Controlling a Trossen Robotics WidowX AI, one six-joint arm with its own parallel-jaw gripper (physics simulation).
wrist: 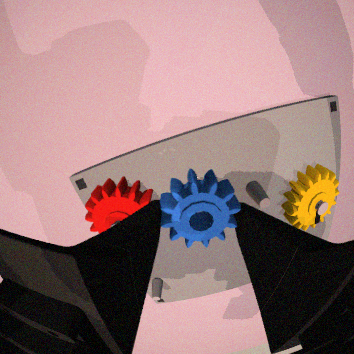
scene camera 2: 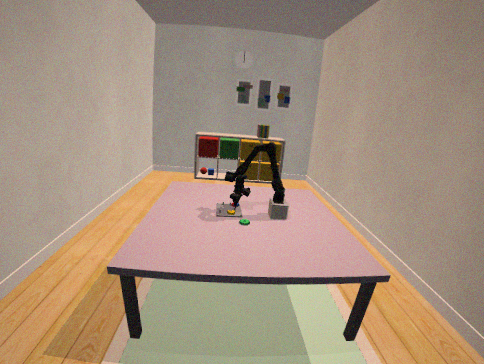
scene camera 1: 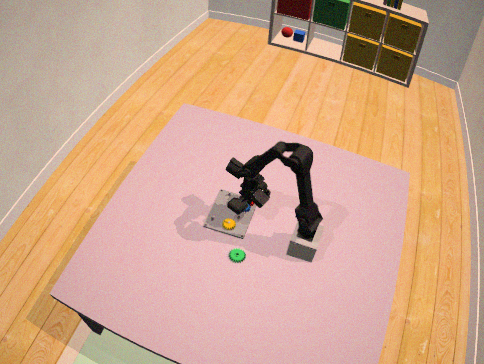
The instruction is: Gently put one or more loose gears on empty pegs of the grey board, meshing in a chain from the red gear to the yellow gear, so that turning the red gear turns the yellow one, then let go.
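Frame: origin at the arm's base, x ahead, y left, z up, level; millimetres.
Seen in the pictures: gripper, fingertip midpoint: [wrist: 198, 208] [scene camera 2: 236, 204] [scene camera 1: 245, 207]; arm's base at its link origin: [scene camera 2: 278, 201] [scene camera 1: 306, 232].
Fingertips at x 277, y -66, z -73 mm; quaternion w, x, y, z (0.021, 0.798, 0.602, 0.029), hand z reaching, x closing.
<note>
Pixels of each thing's middle, then the offset from my fingertips to it. "pt": a spot on its surface instead. Level surfaces: height alone.
- blue gear at the middle of its body: [wrist: 199, 211] [scene camera 1: 245, 207] 1 mm back, 0 mm left, 4 mm up
- grey board at the middle of its body: [wrist: 241, 237] [scene camera 1: 231, 211] [scene camera 2: 229, 208] 47 mm ahead, 28 mm left, 18 mm down
- red gear at a spot on its surface: [wrist: 117, 202] pt 9 mm back, 46 mm right, 10 mm down
- yellow gear at the middle of its body: [wrist: 312, 199] [scene camera 1: 229, 224] [scene camera 2: 231, 212] 30 mm ahead, 92 mm left, 16 mm down
- bare peg at the middle of its body: [wrist: 258, 194] 10 mm ahead, 40 mm left, 15 mm down
- green gear at the middle of its body: [scene camera 1: 237, 255] [scene camera 2: 244, 222] 57 mm back, 210 mm left, 25 mm down
- pink table at its surface level: 33 mm down
My gripper [scene camera 1: 249, 202] [scene camera 2: 236, 201] [wrist: 198, 208] is shut on the blue gear [scene camera 1: 247, 208] [wrist: 200, 192], held over the grey board [scene camera 1: 220, 209] [scene camera 2: 223, 210] [wrist: 225, 137]. In the wrist view its hole looks dark, and I cannot tell whether a peg is under it. The red gear [wrist: 117, 202] is left of it, partly hidden by a finger; the yellow gear [scene camera 1: 229, 224] [scene camera 2: 231, 212] [wrist: 307, 192] sits on a peg to the right. A bare peg [wrist: 258, 194] stands between blue and yellow, another peg [wrist: 157, 289] near the lower edge. The green gear [scene camera 1: 237, 255] [scene camera 2: 244, 222] lies flat off the board.
The arm's grey base block [scene camera 1: 302, 248] [scene camera 2: 278, 209] stands on the pink table [scene camera 1: 165, 285] [scene camera 2: 240, 250], to the right of the board. A shelf unit [scene camera 1: 425, 30] [scene camera 2: 195, 156] stands on the floor beyond the table.
</note>
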